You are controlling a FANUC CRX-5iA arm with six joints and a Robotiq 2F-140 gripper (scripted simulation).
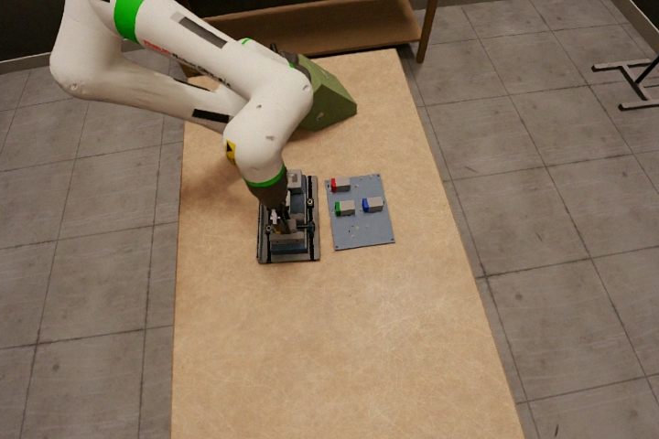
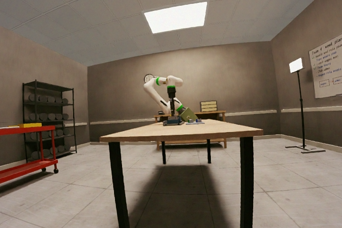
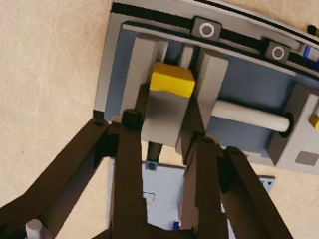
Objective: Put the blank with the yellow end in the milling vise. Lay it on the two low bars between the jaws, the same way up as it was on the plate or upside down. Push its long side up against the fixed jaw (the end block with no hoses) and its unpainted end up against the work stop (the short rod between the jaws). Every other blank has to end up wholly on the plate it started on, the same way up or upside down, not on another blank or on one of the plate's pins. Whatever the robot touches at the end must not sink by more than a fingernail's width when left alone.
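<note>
My gripper is now 6 cm above the fixed jaw, 3 cm short of it and 1 cm to the left of it. Also, from my hand: green-ended blank 19 cm to the left, 11 cm below, 4 cm behind; then hose end block 16 cm behind, 6 cm below, 4 cm to the left; then work stop 5 cm to the left, 4 cm below, 1 cm ahead.
</note>
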